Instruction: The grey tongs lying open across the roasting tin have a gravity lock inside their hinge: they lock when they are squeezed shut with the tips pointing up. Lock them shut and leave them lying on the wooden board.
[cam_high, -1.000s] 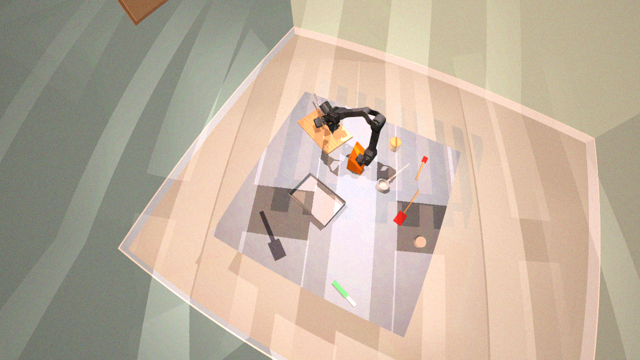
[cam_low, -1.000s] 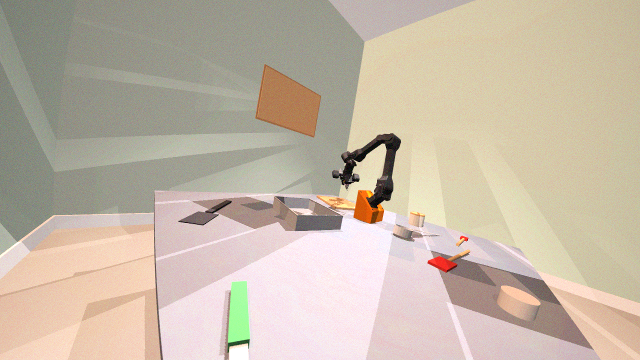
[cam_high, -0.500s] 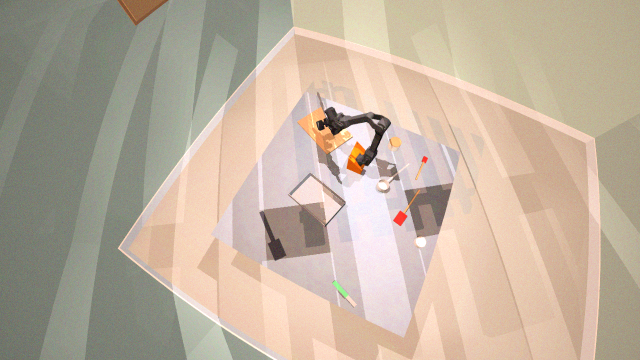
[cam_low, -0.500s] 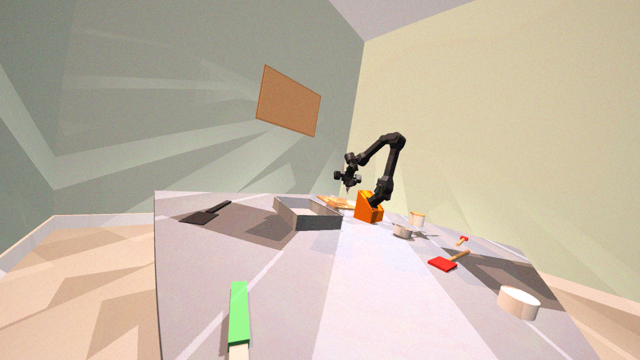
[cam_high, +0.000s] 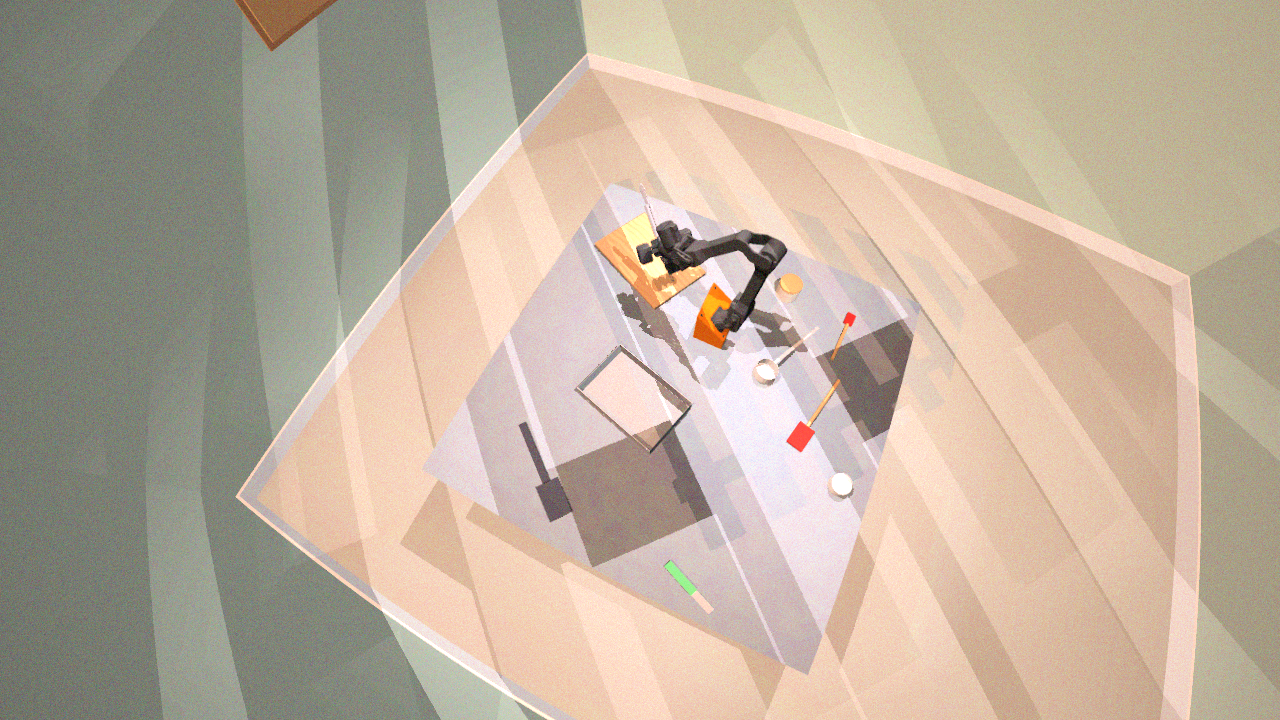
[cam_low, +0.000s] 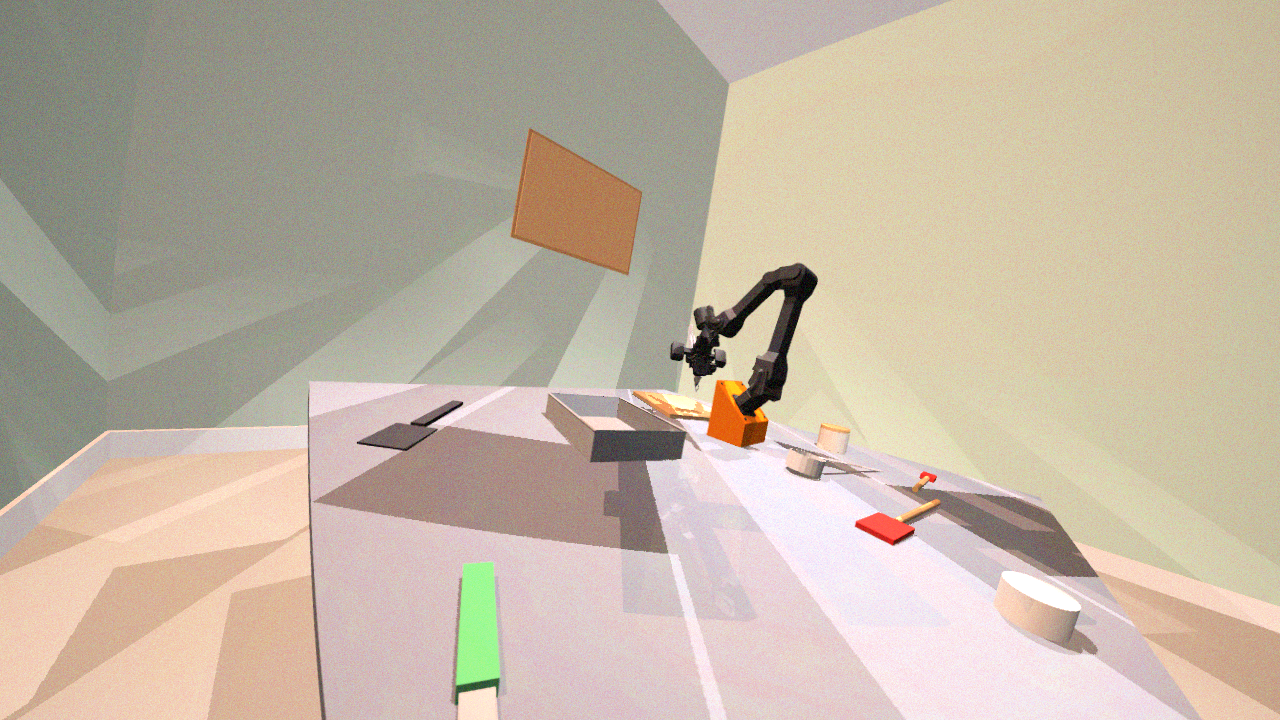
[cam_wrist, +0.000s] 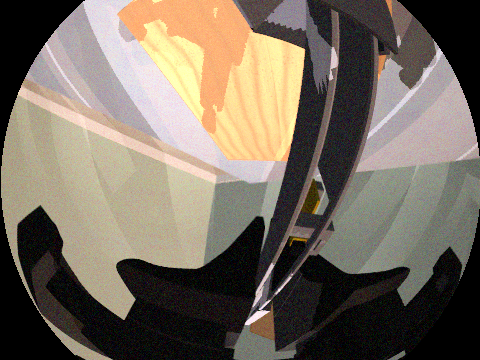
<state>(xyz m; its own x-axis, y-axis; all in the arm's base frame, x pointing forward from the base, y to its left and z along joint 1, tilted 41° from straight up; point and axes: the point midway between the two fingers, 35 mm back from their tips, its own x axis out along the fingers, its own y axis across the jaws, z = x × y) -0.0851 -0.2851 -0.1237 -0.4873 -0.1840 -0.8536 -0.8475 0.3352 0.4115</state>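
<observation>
The wooden board is 10 mm behind my gripper tip, 40 mm to the right of it and 150 mm below it. The rest, counted from my gripper tip: dark spatula: 820 mm ahead, 130 mm to the left, 150 mm below; red scraper: 210 mm ahead, 740 mm to the left, 150 mm below; roasting tin: 470 mm ahead, 230 mm to the left, 130 mm below.
</observation>
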